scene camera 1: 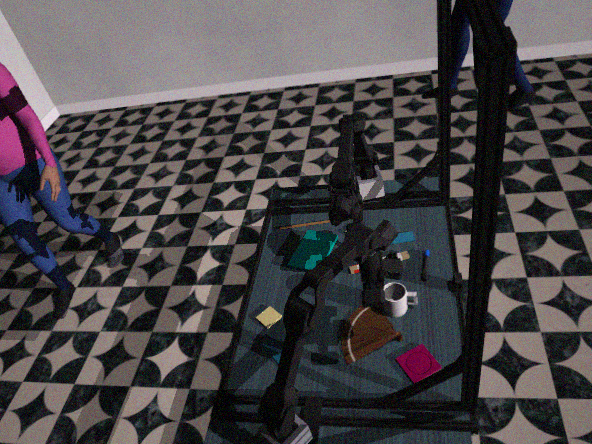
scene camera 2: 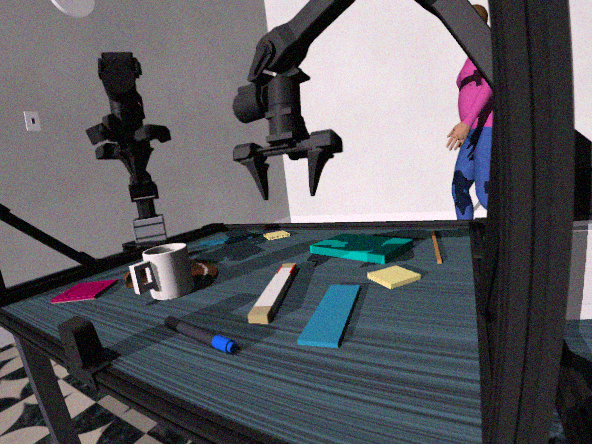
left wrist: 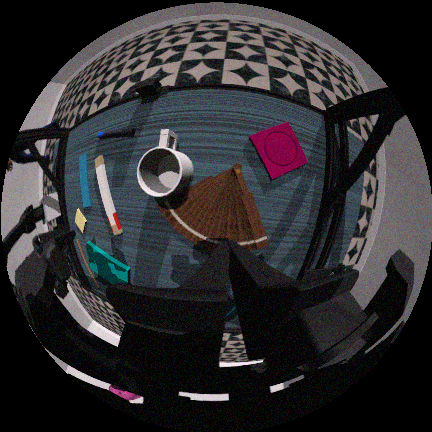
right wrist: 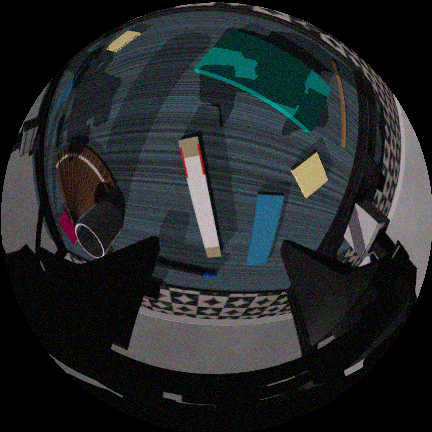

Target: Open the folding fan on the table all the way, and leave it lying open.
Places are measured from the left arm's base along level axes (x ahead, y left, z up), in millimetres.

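Pixels of known places: left gripper, fingertip midpoint: [scene camera 2: 138,183] [left wrist: 226,246]; right gripper, fingertip midpoint: [scene camera 2: 288,198] [left wrist: 66,230] [right wrist: 221,245]; left arm's base, origin of the base link: [scene camera 1: 282,427] [scene camera 2: 147,217]; right arm's base, origin of the base link: [scene camera 1: 368,174] [left wrist: 42,211] [right wrist: 377,239].
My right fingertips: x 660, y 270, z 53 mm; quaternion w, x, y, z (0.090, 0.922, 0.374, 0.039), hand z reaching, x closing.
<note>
Ahead of a thing's pixels: the offset from my right fingertips to its top centre. "spot": to the spot under its first point.
The brown folding fan [scene camera 1: 367,332] [scene camera 2: 205,270] [left wrist: 225,210] [right wrist: 80,182] lies flat on the table, spread into a broad wedge with a pale band near its outer arc. Its narrow pivot end points to the right in scene camera 1. The white mug @(spot: dz -144, dx -88, dy -200 mm) [scene camera 1: 395,300] [scene camera 2: 170,270] [left wrist: 162,172] [right wrist: 100,227] stands close beside one side edge and hides part of the fan in scene camera 2. My left gripper [scene camera 1: 372,304] [left wrist: 226,246] is shut and empty, above the fan's outer arc. My right gripper [scene camera 2: 289,196] [right wrist: 221,245] is open and empty, high above the table; its fingertips are hidden in scene camera 1.
A magenta square @(spot: dz -144, dx -232, dy -400 mm) [scene camera 1: 419,362] [left wrist: 280,150] lies near the fan's pivot. A teal block @(dz -134, dx -85, dy +195 mm) [scene camera 1: 312,250] [scene camera 2: 362,247], a white-and-red bar @(dz -138, dx +17, dy -47 mm) [scene camera 2: 275,295] [right wrist: 200,200], a blue strip @(dz -146, dx +140, dy -9 mm) [scene camera 2: 330,315], a blue-tipped marker @(dz -136, dx +101, dy -189 mm) [scene camera 2: 200,334] and yellow pads [scene camera 1: 269,316] [scene camera 2: 394,276] lie around. A dark frame [scene camera 1: 485,200] borders the table.
</note>
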